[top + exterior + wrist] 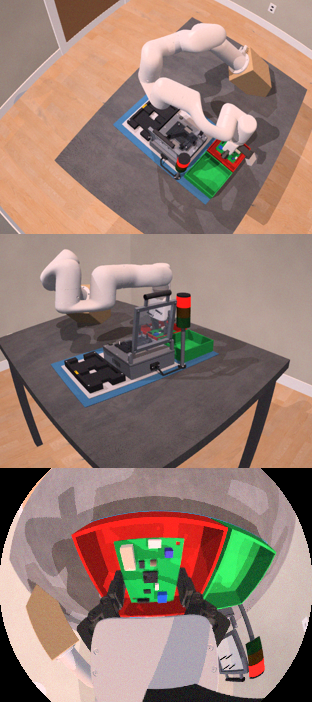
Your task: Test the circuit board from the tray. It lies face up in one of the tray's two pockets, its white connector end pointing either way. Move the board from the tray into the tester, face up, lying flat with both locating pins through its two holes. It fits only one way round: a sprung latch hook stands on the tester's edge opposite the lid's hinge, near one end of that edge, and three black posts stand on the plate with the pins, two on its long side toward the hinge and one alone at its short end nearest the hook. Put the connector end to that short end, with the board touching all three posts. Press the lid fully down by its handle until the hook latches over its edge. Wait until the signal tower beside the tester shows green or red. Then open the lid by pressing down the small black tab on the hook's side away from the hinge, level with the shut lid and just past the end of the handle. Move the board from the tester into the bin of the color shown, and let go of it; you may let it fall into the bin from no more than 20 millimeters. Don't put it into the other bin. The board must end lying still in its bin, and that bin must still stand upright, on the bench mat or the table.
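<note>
Now: the red bin 2 cm below my hand. Round my hand: green circuit board: 1 cm below; then green bin: 15 cm ahead, 2 cm to the right, 2 cm below; then black latch hook: 3 cm ahead, 15 cm to the right, 5 cm above.
</note>
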